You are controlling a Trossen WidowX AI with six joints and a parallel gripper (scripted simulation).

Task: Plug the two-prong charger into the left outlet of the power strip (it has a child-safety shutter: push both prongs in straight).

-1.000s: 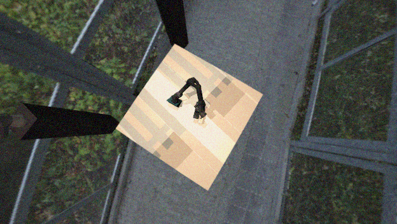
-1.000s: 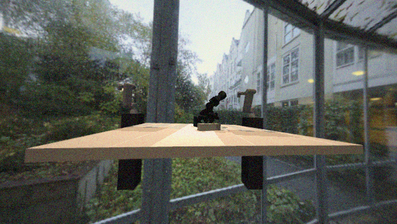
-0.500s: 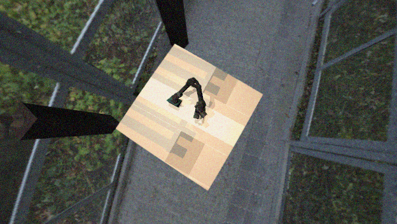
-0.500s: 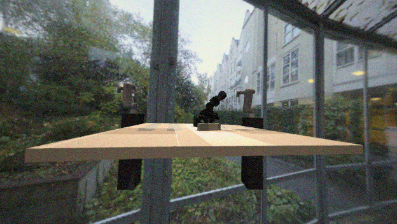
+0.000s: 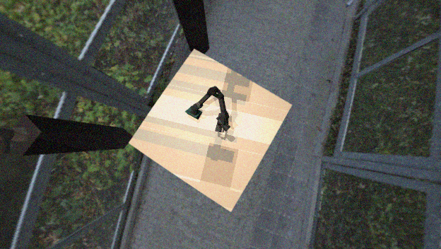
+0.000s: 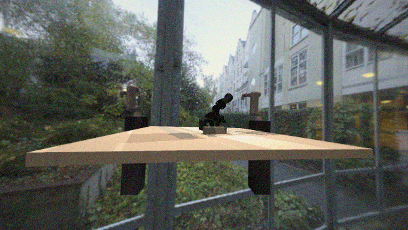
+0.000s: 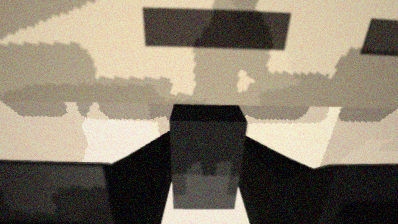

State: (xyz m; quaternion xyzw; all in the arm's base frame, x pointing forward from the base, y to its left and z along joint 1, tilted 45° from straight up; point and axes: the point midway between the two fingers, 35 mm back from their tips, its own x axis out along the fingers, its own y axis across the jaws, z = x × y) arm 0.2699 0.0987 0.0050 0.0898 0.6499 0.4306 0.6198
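My gripper tip is now 20 mm short of the black two-prong charger, 10 mm to the right of it and 10 mm below it.
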